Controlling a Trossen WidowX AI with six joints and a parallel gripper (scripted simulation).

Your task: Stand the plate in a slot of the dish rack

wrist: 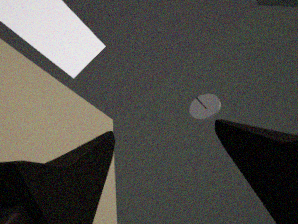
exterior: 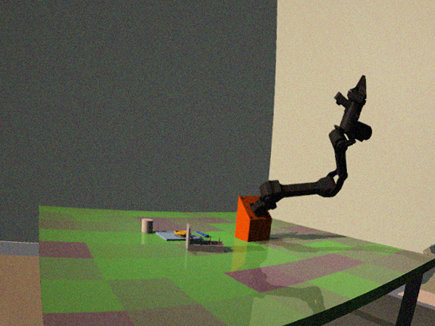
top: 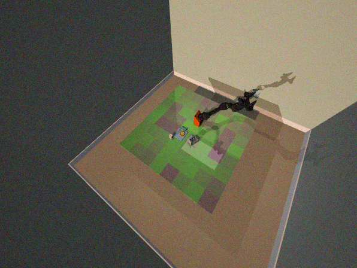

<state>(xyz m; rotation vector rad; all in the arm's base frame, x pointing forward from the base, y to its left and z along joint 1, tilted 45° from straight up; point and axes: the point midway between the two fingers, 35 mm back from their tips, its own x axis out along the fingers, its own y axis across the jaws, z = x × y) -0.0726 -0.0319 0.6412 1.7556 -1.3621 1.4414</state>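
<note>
Now: the plate 62 cm below my gripper tip, 55 cm to the right of it and 32 cm ahead of it. Round my gripper tip: dish rack: 61 cm below, 38 cm to the right, 33 cm ahead; then light blue sheet: 63 cm below, 57 cm to the right, 33 cm ahead.
</note>
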